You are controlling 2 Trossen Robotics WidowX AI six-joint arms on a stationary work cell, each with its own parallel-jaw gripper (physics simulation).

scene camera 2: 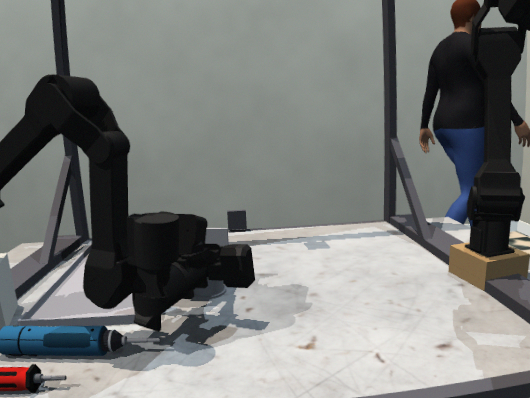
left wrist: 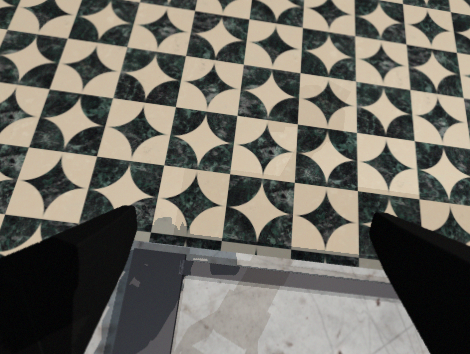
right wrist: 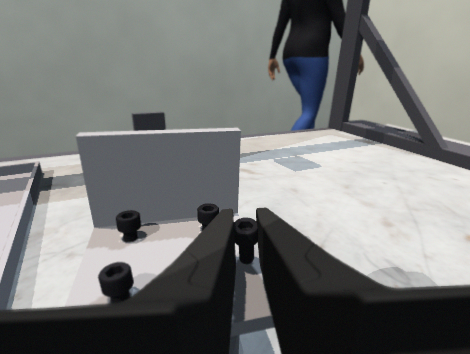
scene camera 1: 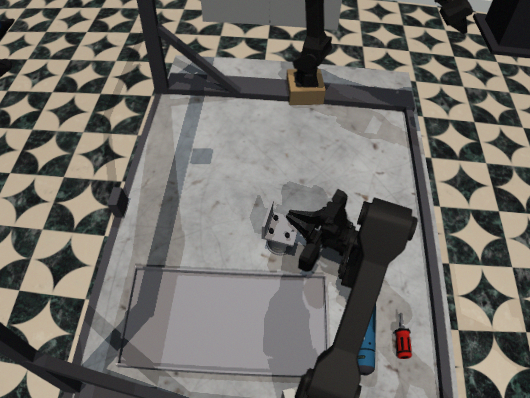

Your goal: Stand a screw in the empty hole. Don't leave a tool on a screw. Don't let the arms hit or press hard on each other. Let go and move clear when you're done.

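Places are measured from the left arm's base along level axes (x down, y back, z left), in millimetres.
Pixels of known places: left gripper, fingertip midpoint: (left wrist: 254,220) (scene camera 1: 459,22); right gripper, fingertip midpoint: (scene camera 2: 219,248) (right wrist: 244,219) (scene camera 1: 287,213); left arm's base, link origin: (scene camera 2: 489,249) (scene camera 1: 305,79).
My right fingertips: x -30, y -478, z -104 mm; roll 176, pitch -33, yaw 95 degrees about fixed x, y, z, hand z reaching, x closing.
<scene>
Ahead of a thing's pixels: the offset from my right fingertips to its top centre.
The grey bracket (scene camera 1: 280,241) (right wrist: 160,175) has an upright plate behind a flat face. Three black socket-head screws stand on the flat face: one at back left (scene camera 1: 271,231) (right wrist: 128,222), one at back right (scene camera 1: 275,217) (right wrist: 208,212) and one at front left (scene camera 1: 287,235) (right wrist: 116,279). My right gripper (scene camera 1: 290,214) (right wrist: 244,219) is shut on a fourth black screw {dx -2, dy -2, dz +4 mm} (right wrist: 246,235), held upright, head up, at the face's front right. Whether its tip is inside the hole cannot be told. My left gripper (left wrist: 254,220) is open and empty, far from the bracket.
A blue power driver {dx +43, dy -223, dz +146 mm} (scene camera 1: 367,345) (scene camera 2: 65,340) and a red screwdriver {dx +54, dy -267, dz +217 mm} (scene camera 1: 403,343) (scene camera 2: 20,378) lie on the table, apart from the screws. A shallow tray {dx +68, dy -206, dz -143 mm} (scene camera 1: 225,272) lies at the lower left in scene camera 1. Dark frame beams edge the table.
</scene>
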